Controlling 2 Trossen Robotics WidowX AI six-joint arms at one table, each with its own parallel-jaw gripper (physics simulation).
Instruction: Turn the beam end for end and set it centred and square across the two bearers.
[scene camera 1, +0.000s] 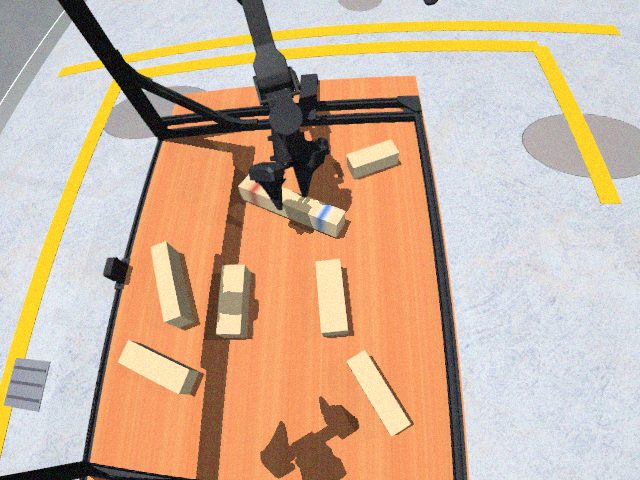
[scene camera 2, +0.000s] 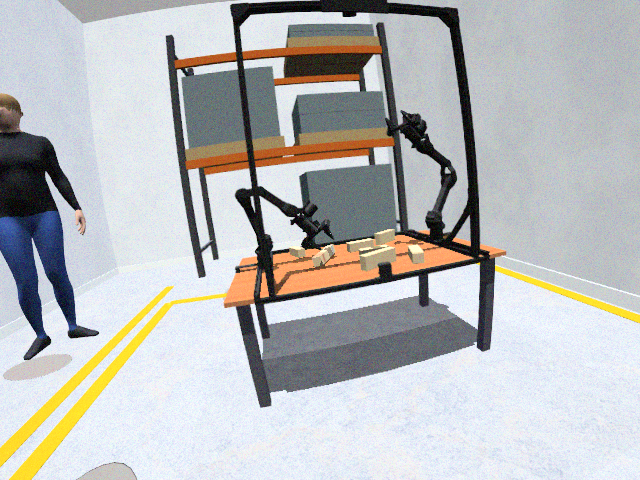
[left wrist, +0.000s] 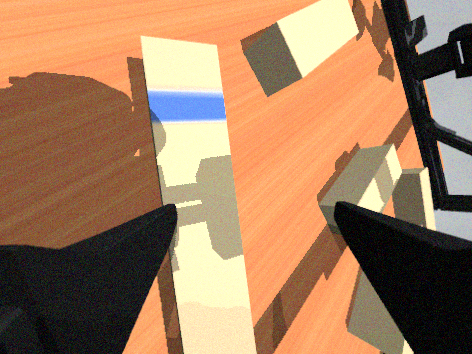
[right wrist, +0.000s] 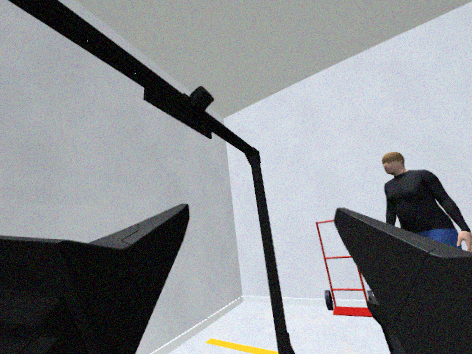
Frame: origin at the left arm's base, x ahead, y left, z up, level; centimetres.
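Seen in the pictures: left gripper, fingertip midpoint: (scene camera 1: 293, 203) (scene camera 2: 327, 244) (left wrist: 254, 210); right gripper, fingertip midpoint: (scene camera 2: 392, 114) (right wrist: 261, 212); right arm's base at its link origin: (scene camera 2: 436, 239) (left wrist: 415, 69).
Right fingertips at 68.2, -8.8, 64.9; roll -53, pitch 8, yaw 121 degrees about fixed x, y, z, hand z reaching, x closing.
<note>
Offsets run from my right fingertips to a thing's top centre, as dx, dy, dz.
The pale beam @(-38.2, +13.4, -61.7) (scene camera 1: 329, 207) (scene camera 2: 324, 255) (left wrist: 192, 145) lies slantwise on the table. Its red stripe is at the upper left in scene camera 1, its blue stripe at the lower right. My left gripper (scene camera 1: 293, 200) (scene camera 2: 320, 239) (left wrist: 254, 210) is open at the beam's middle, one finger by each long side, holding nothing; fingertip height is hard to tell. Two plain blocks, apparently the bearers, lie apart and roughly parallel: one @(-15.5, +2.6, -62.1) (scene camera 1: 233, 279) (left wrist: 356, 175) with a shadow across it, one @(-16.2, +22.9, -62.1) (scene camera 1: 332, 297) (scene camera 2: 360, 244) (left wrist: 317, 37). My right gripper (scene camera 2: 394, 116) (right wrist: 261, 212) is open, high above the table.
Other plain blocks lie around: one @(-50.4, +32.7, -62.4) (scene camera 1: 372, 157) (scene camera 2: 297, 251) near the left arm, one @(-18.9, -12.2, -60.5) (scene camera 1: 168, 281) (scene camera 2: 377, 258) near the camera-side rail, one @(-1.2, -12.6, -62.1) (scene camera 1: 155, 365) (scene camera 2: 415, 253) and one @(+1.9, +31.3, -60.5) (scene camera 1: 379, 392) (scene camera 2: 384, 236) farther from the left arm. A black frame (scene camera 1: 439, 258) (scene camera 2: 467, 129) surrounds the table.
</note>
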